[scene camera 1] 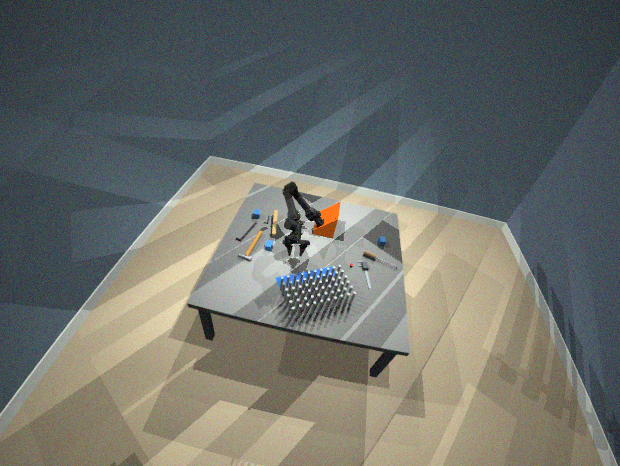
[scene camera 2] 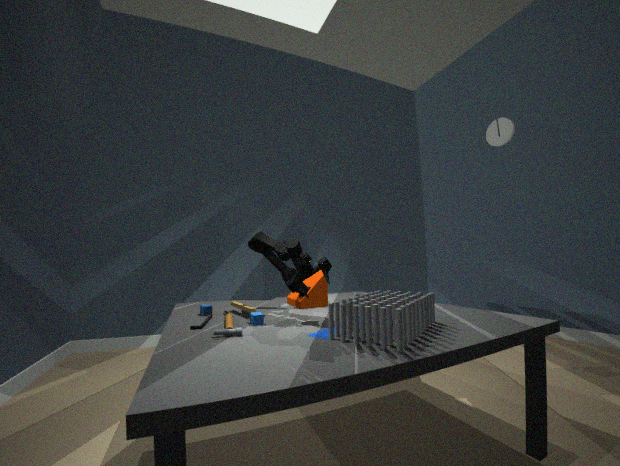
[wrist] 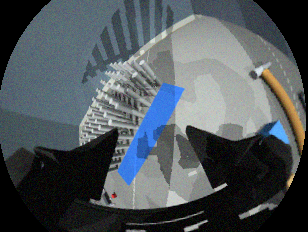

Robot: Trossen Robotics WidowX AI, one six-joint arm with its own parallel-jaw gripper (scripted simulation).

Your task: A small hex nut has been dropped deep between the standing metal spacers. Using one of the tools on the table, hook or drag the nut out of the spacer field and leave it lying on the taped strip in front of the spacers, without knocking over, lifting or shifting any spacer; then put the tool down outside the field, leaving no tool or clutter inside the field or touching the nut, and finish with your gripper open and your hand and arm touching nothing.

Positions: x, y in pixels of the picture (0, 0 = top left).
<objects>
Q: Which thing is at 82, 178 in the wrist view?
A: My gripper.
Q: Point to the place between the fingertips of my gripper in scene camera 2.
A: At 318, 290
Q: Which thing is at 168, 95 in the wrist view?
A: A blue taped strip.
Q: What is my gripper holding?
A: Nothing.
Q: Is my gripper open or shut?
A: Open.
</objects>
